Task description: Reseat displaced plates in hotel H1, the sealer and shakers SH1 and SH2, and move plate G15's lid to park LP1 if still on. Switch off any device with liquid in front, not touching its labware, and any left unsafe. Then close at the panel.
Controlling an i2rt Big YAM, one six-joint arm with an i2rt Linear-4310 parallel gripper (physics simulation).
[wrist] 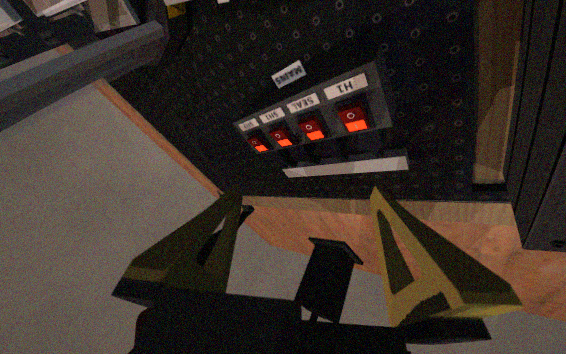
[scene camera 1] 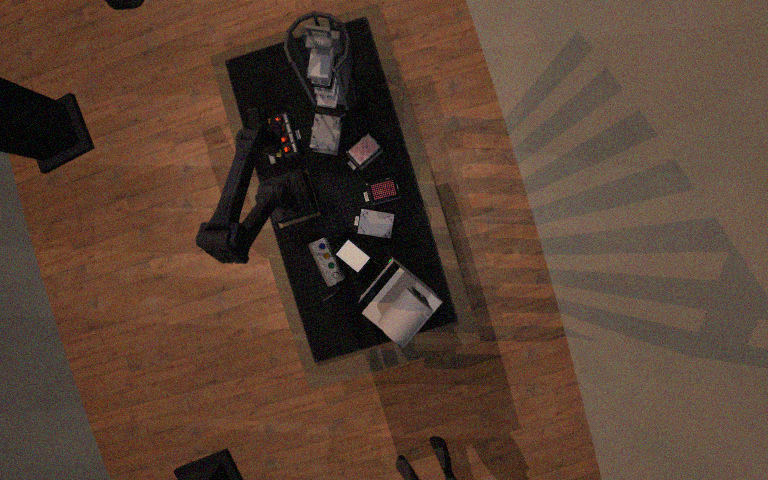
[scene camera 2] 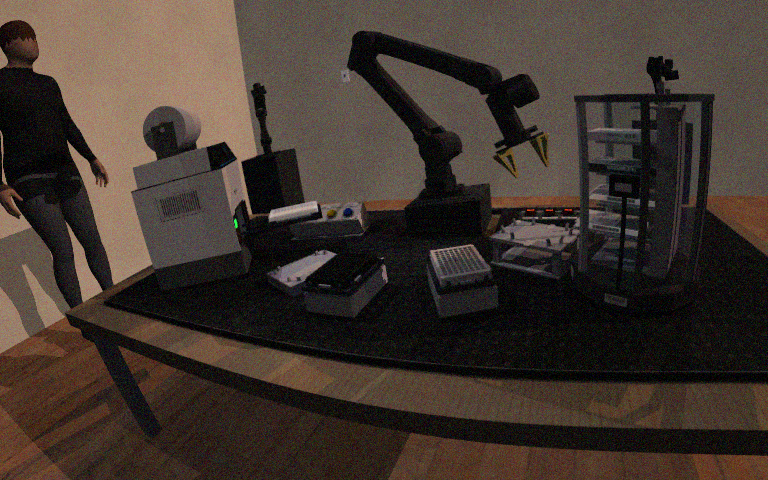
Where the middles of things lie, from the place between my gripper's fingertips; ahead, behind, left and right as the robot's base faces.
Right now my hand is 30 cm short of the plate hotel H1 (scene camera 2: 644, 159), 17 cm to the right of it and 3 cm below it. Round my hand: park LP1 (scene camera 2: 290, 278): 23 cm ahead, 50 cm to the right, 13 cm below.
